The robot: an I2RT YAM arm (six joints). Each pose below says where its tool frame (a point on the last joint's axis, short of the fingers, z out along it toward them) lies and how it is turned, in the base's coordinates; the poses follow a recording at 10 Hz.
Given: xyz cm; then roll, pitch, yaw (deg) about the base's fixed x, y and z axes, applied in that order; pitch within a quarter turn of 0, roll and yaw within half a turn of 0.
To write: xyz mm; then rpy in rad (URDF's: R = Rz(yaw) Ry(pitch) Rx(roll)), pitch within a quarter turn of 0, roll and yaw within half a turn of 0. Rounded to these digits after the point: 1 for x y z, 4 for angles.
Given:
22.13, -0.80, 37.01, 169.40, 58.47, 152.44
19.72, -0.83, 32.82, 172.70, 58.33, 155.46
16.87, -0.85, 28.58, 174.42, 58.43, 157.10
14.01, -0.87, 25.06, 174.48, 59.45, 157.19
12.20, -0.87, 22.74, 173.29, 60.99, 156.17
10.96, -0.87, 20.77, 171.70, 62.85, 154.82
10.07, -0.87, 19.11, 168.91, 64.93, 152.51
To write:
221.3, -8.0, 370.1, 2.9566, 1.0205, 2.6606
197.2, -8.3, 328.2, 3.0142, 1.0181, 2.7133
168.7, -8.5, 285.8, 3.0442, 1.0198, 2.7419
140.1, -8.7, 250.6, 3.0453, 1.0376, 2.7435
122.0, -8.7, 227.4, 3.0245, 1.0645, 2.7257
109.6, -8.7, 207.7, 2.9967, 1.0969, 2.7021
100.7, -8.7, 191.1, 2.9480, 1.1332, 2.6618

